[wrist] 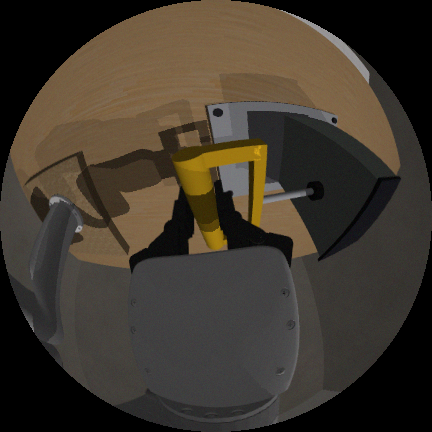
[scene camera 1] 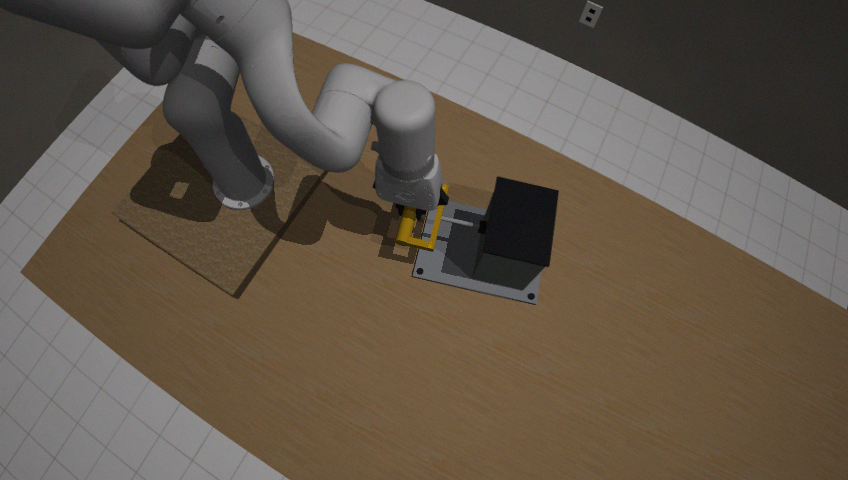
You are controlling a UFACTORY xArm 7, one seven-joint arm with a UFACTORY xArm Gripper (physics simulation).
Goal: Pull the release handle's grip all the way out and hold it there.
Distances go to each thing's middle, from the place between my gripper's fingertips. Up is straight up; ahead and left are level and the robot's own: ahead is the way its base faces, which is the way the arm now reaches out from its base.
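Grey base plate (scene camera 1: 452, 262): my hand 14 cm short of it, 2 cm to the right of it, 9 cm above it.
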